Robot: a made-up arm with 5 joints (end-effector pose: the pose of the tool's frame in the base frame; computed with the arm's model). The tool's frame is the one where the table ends.
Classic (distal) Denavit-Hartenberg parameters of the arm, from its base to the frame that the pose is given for. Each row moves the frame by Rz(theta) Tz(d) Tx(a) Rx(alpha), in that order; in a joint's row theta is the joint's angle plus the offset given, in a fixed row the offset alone. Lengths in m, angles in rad.
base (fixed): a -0.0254, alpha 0, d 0, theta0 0.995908
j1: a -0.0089, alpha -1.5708, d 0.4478, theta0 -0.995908
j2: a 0.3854, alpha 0, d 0, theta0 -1.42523
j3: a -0.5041, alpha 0, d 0, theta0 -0.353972
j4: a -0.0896, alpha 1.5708, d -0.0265, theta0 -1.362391
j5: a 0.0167, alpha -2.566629, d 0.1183, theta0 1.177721
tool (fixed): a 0, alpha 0, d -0.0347, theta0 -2.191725
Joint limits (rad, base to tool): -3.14..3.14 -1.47..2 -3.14..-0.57 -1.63..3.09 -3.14..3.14
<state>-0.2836 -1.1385 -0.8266 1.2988 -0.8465</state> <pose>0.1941 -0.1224 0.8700 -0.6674 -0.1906 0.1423</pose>
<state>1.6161 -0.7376 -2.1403 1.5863 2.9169</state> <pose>0.0164 -0.0428 1.3405 1.0317 1.5386 -0.8685</pose>
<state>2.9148 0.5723 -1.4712 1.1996 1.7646</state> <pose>-0.7431 0.1518 0.3416 -0.7109 0.0433 0.7994</pose>
Working (the frame after each row of the table, in the pose's form):
after base (fixed): -0.0138 -0.0213 0.0000 0.0000 0.0000 0.9959
after j1: -0.0051 -0.0233 0.4478 -0.2393 -2.1014 2.1014
after j2: -0.2522 0.0337 0.7381 0.5605 -1.7314 1.5610
after j3: -0.6915 0.1351 0.5127 1.4810 -0.5325 0.1858
after j4: -0.7690 0.1801 0.4862 3.0533 -0.3477 0.4626
after j5: -0.7508 0.1726 0.3683 -0.4146 0.9435 2.8519

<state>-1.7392 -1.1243 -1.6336 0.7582 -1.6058</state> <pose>-0.0401 0.1261 1.2954 -2.2339 0.3298 -0.7398</pose>
Working (the frame after each row of the table, in the pose's form):
after base (fixed): -0.0138 -0.0213 0.0000 0.0000 0.0000 0.9959
after j1: -0.0123 -0.0125 0.4478 -1.1248 1.3322 -1.3322
after j2: 0.0413 0.3027 0.6629 1.6566 0.7105 1.5140
after j3: 0.0266 0.2161 1.1593 0.2686 1.5477 0.0054
after j4: 0.0067 0.2572 1.2407 0.9804 0.8278 -1.5264
after j5: -0.0193 0.1461 1.2761 -0.7101 2.0843 0.4996

